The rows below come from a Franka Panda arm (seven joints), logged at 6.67 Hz.
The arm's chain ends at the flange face. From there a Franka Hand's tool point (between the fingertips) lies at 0.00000 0.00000 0.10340 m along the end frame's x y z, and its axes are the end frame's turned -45 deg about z.
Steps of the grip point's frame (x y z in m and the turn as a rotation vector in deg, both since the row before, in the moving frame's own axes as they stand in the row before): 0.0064 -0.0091 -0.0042 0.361 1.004 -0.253; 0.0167 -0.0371 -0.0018 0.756 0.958 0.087; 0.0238 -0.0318 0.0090 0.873 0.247 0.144
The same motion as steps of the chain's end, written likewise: -0.0027 -0.0092 -0.0042 0.965 0.455 -0.253; -0.0147 -0.0359 -0.0018 1.212 0.143 0.087; -0.0049 -0.0379 0.0090 0.792 -0.443 0.144
